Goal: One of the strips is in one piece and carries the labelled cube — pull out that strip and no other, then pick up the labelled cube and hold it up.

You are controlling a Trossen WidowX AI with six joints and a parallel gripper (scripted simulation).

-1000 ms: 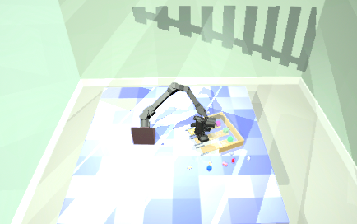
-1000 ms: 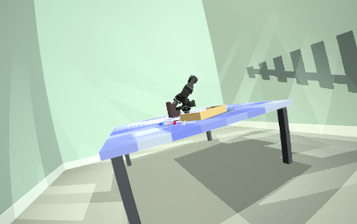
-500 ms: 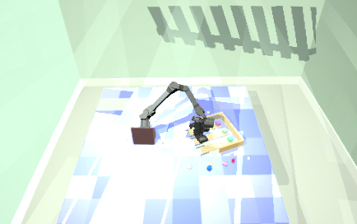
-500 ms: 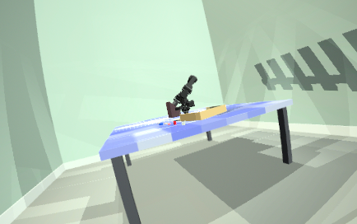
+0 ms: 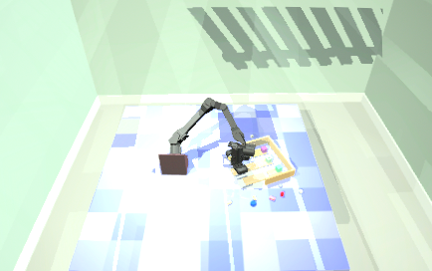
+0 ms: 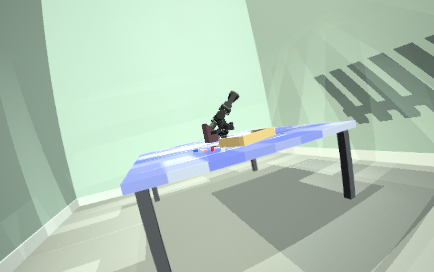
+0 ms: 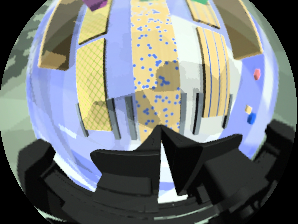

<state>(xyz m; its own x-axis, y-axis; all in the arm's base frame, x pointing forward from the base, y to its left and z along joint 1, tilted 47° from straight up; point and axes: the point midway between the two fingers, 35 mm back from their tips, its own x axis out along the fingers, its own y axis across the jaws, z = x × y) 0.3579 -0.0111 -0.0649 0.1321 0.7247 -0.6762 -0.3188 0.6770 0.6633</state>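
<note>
Right now the labelled cube is 20 cm ahead of my gripper tip, 7 cm to the left of it and 2 cm above it. Also, from my gripper tip: magenta cube (19 cm ahead, 15 cm to the left, 2 cm above); green cube (25 cm ahead, 1 cm to the right, 1 cm above).
</note>
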